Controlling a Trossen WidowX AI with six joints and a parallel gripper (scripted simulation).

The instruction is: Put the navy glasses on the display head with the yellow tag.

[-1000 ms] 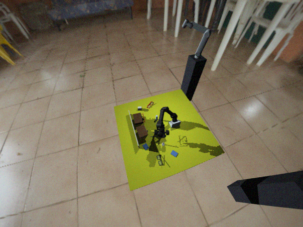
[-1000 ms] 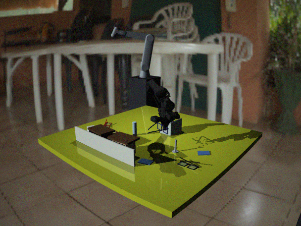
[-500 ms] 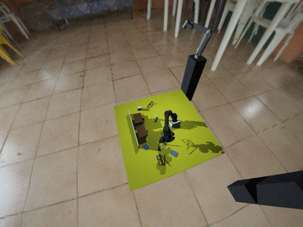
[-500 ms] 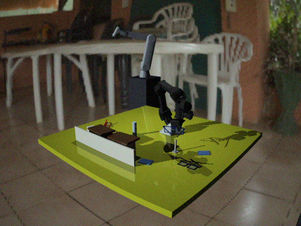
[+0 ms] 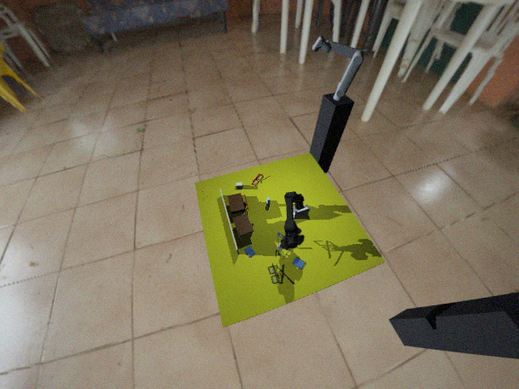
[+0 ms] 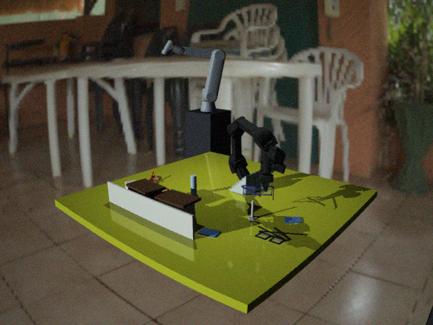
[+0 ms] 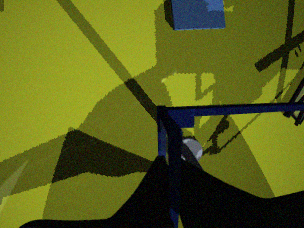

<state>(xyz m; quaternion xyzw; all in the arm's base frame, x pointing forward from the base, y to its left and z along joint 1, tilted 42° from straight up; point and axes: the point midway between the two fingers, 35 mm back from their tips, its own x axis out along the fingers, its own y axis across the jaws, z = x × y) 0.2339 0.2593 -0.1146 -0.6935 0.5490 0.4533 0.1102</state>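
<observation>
The grey post lies 70 mm ahead of my gripper tip, 20 mm to the right of it and 90 mm below it. From my gripper tip the other things lie so: white panel 380 mm ahead, 390 mm to the right, 60 mm below.
</observation>
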